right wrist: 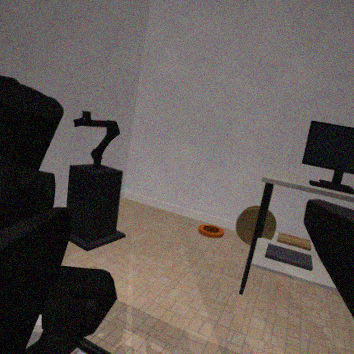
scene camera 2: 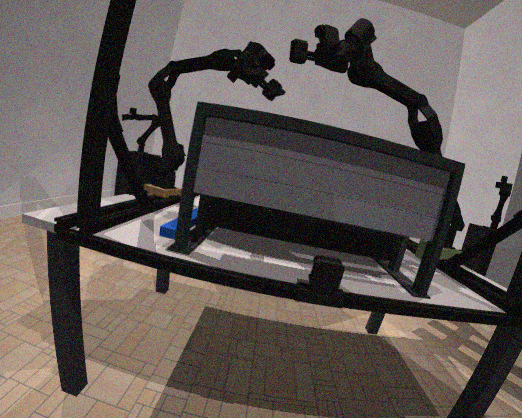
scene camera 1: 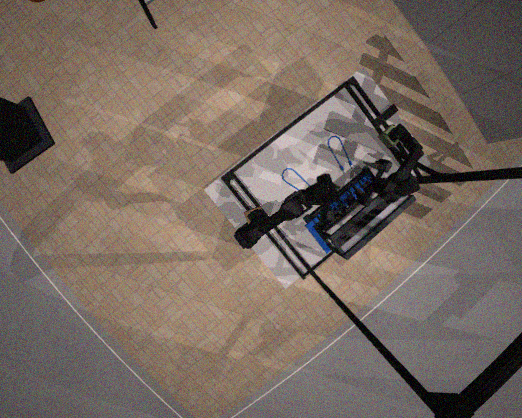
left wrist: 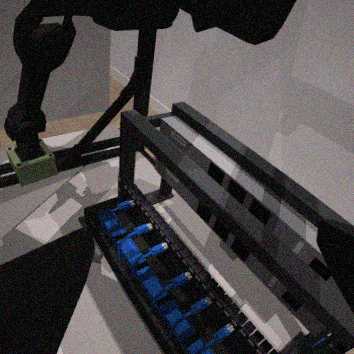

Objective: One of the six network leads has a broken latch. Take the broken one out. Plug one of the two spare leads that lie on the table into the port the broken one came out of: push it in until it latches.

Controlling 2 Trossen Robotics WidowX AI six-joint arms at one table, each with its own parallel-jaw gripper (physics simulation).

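Places are measured from the left arm's base along level axes (x right, y back, z down), in metres.
Pixels of known places: left gripper, fingertip midpoint: (scene camera 2: 276, 84) (scene camera 1: 340, 198) (left wrist: 205, 235); right gripper, fingertip midpoint: (right wrist: 188, 215) (scene camera 2: 305, 60) (scene camera 1: 357, 172); left arm's base, link origin: (scene camera 2: 164, 186) (scene camera 1: 255, 218); right arm's base, link origin: (scene camera 1: 393, 135) (left wrist: 29, 151).
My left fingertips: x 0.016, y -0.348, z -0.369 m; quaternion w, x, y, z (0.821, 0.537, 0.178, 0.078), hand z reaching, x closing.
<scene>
Ahead of a thing's pixels: the offset from my left fingertips to its top centre. "spot": to the spot under its first point.
Six blue network leads (scene camera 1: 356, 186) (left wrist: 131, 250) stand in a row in the dark port strip; which has the broken latch I cannot tell. Two spare leads lie looped on the table, one lead {spot: dx -0.242, dy -0.205, dz +0.410 m} (scene camera 1: 329, 146) farther back and one lead (scene camera 1: 283, 176) nearer the left arm, its end hidden under that arm. My left gripper (scene camera 2: 273, 90) (left wrist: 205, 235) is open and empty, above the row of leads; its fingers frame the strip in the left wrist view. My right gripper (scene camera 2: 299, 51) (right wrist: 188, 215) is open and empty, held high and facing away from the leads towards the room.
A dark rack frame {dx +0.133, dy -0.185, dz +0.153 m} (scene camera 1: 372, 225) (scene camera 2: 320, 131) (left wrist: 170, 145) rises behind the port strip. A blue block (scene camera 1: 318, 237) (scene camera 2: 169, 229) lies beside the rack's left end. Black rails (scene camera 1: 287, 132) edge the table. An orange ring (right wrist: 202, 232) lies on the far floor, near a desk.
</scene>
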